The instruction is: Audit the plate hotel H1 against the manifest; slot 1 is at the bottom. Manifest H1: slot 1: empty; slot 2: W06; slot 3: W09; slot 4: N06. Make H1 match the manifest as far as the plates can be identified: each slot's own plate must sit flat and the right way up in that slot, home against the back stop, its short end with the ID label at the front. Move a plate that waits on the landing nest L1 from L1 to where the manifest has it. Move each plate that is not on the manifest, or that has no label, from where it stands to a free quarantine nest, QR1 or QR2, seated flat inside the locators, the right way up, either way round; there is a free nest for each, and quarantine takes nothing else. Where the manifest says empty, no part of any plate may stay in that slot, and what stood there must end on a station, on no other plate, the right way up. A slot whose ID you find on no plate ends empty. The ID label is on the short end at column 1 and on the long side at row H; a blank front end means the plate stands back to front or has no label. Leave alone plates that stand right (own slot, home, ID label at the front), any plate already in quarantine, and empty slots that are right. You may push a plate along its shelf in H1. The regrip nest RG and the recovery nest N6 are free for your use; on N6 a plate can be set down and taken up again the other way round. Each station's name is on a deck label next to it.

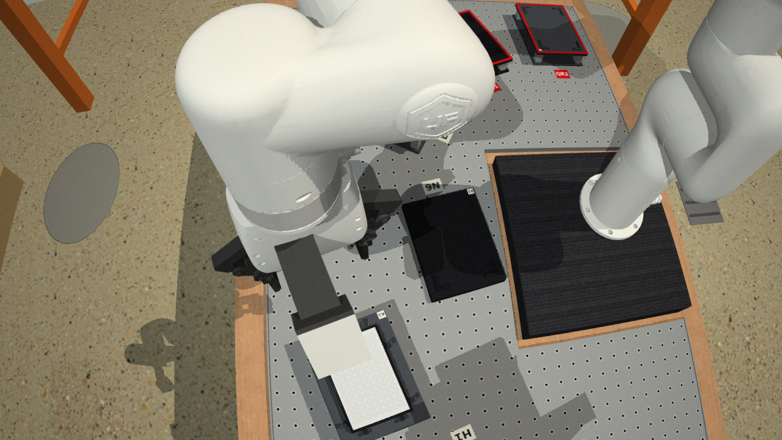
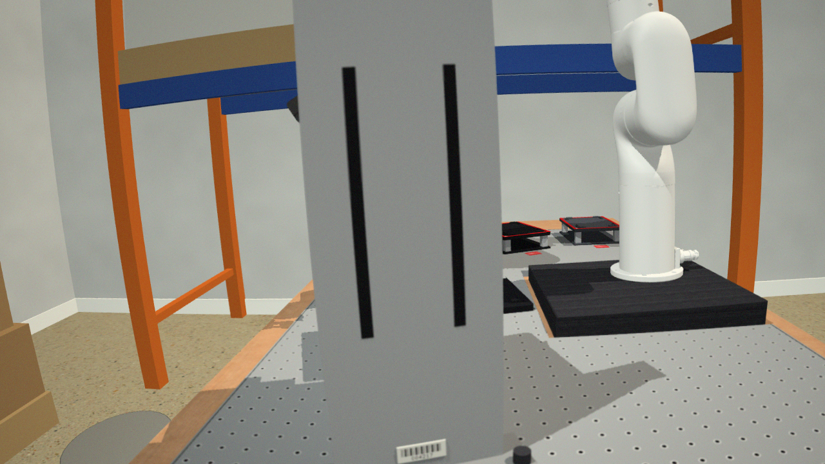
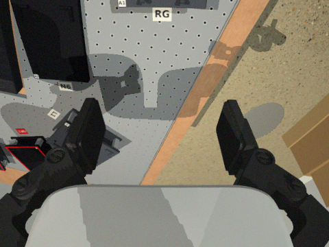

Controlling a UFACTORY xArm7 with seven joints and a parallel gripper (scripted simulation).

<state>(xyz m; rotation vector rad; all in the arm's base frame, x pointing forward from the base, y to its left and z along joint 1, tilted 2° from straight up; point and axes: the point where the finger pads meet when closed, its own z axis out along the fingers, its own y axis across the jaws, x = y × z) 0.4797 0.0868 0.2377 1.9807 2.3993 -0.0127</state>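
Right now my hand is 2 cm past the white well plate, 11 cm to the right of it and 19 cm above it. The rest, counted from my hand: recovery nest N6 (19 cm behind, 8 cm to the right, 25 cm below); H1 deck label (14 cm behind, 21 cm to the left, 26 cm below); regrip nest RG (2 cm behind, 11 cm to the left, 20 cm below).
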